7 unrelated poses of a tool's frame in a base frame.
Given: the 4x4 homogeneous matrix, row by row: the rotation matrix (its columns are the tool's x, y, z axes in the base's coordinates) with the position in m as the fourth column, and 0 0 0 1 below. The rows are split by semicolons.
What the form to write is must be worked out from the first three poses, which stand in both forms.
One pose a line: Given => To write
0.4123, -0.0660, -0.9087, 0.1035; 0.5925, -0.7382, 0.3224, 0.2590; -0.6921, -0.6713, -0.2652, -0.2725; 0, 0, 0, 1 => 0.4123, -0.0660, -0.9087, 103.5; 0.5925, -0.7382, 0.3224, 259.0; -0.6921, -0.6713, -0.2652, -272.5; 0, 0, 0, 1
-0.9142, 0.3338, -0.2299, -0.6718; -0.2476, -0.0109, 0.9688, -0.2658; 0.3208, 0.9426, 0.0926, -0.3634; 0, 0, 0, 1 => -0.9142, 0.3338, -0.2299, -671.8; -0.2476, -0.0109, 0.9688, -265.8; 0.3208, 0.9426, 0.0926, -363.4; 0, 0, 0, 1
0.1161, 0.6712, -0.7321, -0.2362; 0.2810, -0.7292, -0.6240, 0.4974; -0.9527, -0.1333, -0.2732, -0.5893; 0, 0, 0, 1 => 0.1161, 0.6712, -0.7321, -236.2; 0.2810, -0.7292, -0.6240, 497.4; -0.9527, -0.1333, -0.2732, -589.3; 0, 0, 0, 1
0.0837, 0.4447, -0.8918, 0.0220; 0.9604, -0.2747, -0.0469, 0.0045; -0.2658, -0.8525, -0.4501, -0.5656; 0, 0, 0, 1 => 0.0837, 0.4447, -0.8918, 22.0; 0.9604, -0.2747, -0.0469, 4.5; -0.2658, -0.8525, -0.4501, -565.6; 0, 0, 0, 1
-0.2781, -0.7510, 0.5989, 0.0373; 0.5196, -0.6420, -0.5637, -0.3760; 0.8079, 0.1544, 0.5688, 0.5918; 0, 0, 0, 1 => -0.2781, -0.7510, 0.5989, 37.3; 0.5196, -0.6420, -0.5637, -376.0; 0.8079, 0.1544, 0.5688, 591.8; 0, 0, 0, 1
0.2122, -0.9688, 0.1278, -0.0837; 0.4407, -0.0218, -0.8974, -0.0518; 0.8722, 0.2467, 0.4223, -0.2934; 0, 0, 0, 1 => 0.2122, -0.9688, 0.1278, -83.7; 0.4407, -0.0218, -0.8974, -51.8; 0.8722, 0.2467, 0.4223, -293.4; 0, 0, 0, 1
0.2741, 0.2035, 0.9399, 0.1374; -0.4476, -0.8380, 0.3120, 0.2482; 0.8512, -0.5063, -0.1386, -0.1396; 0, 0, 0, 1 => 0.2741, 0.2035, 0.9399, 137.4; -0.4476, -0.8380, 0.3120, 248.2; 0.8512, -0.5063, -0.1386, -139.6; 0, 0, 0, 1
